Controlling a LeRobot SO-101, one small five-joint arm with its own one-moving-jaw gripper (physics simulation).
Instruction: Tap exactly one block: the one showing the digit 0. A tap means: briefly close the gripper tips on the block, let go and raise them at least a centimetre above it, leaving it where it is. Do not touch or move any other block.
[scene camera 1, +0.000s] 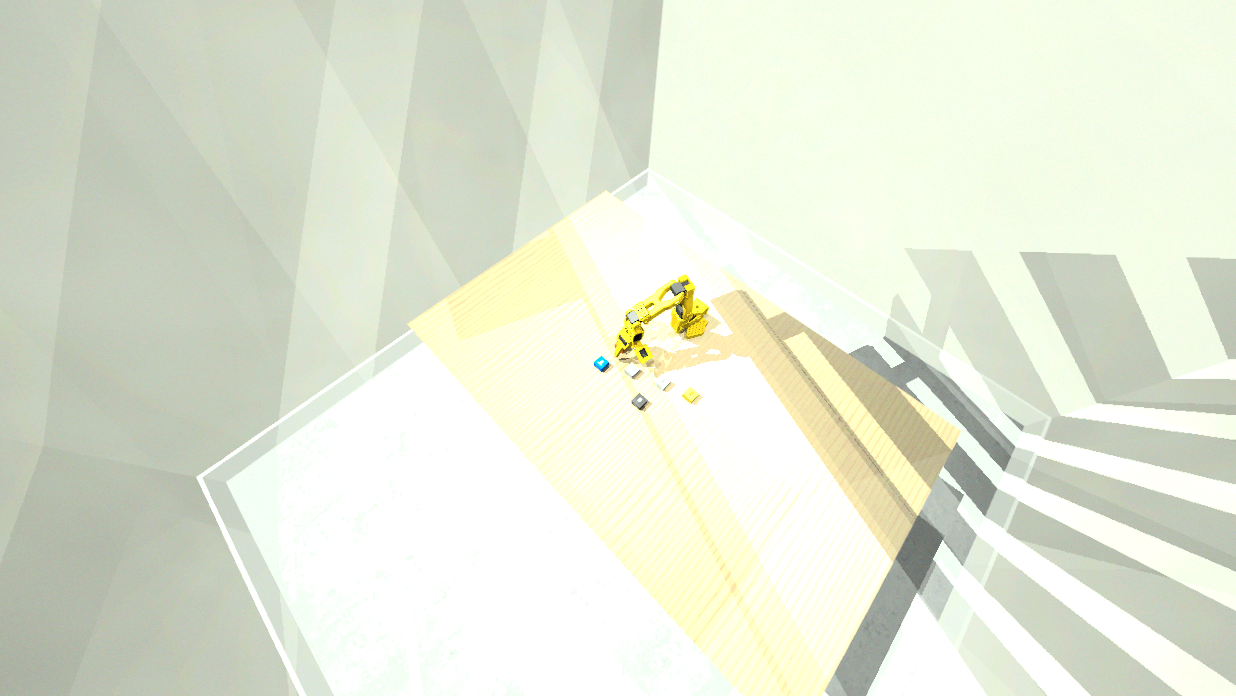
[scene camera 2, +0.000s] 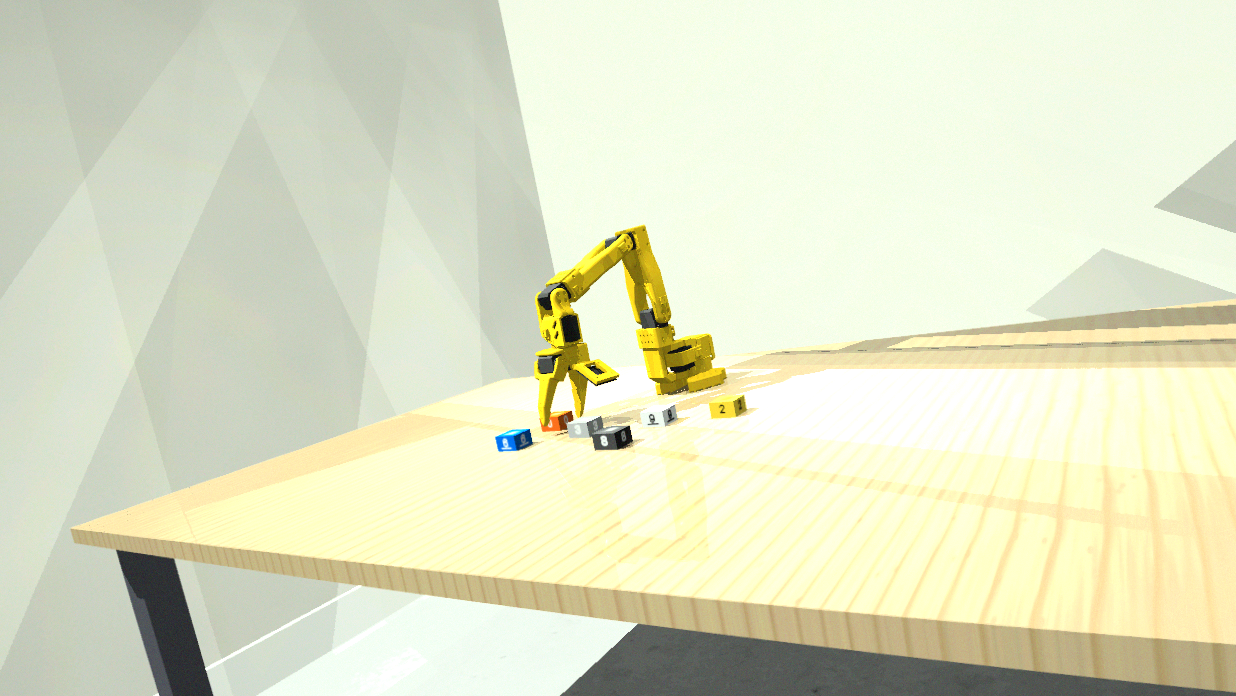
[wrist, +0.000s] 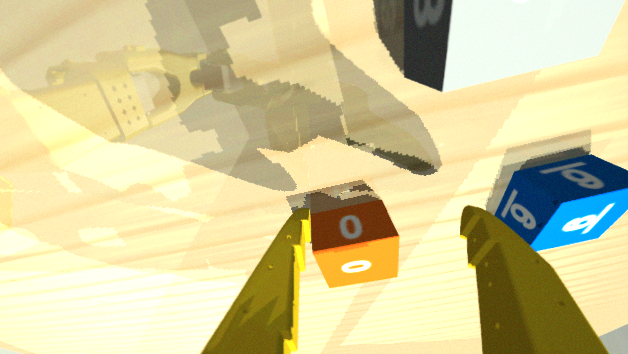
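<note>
The orange block with the digit 0 (scene camera 2: 561, 421) (wrist: 356, 247) sits on the table. It does not show in scene camera 1, where the arm hides it. My gripper (scene camera 1: 622, 352) (scene camera 2: 563, 418) (wrist: 385, 210) is open, pointing down, with nothing held. In the wrist view the block shows between the jaws, off centre: its left side lies right by the left jaw tip, with a wide gap to the right jaw. I cannot tell whether the left jaw touches it. In scene camera 2 the tips are low, close to the block's height.
A blue block (scene camera 1: 601, 363) (scene camera 2: 513, 440) (wrist: 570, 200) with an underlined digit lies just beyond the right jaw in the wrist view. A grey block (scene camera 1: 633, 371) (scene camera 2: 582, 427) (wrist: 515, 45) shows 3. A black 8 block (scene camera 1: 639, 402) (scene camera 2: 612, 439), a white block (scene camera 1: 663, 383) (scene camera 2: 658, 415) and a yellow 2 block (scene camera 1: 690, 395) (scene camera 2: 728, 406) stand nearby.
</note>
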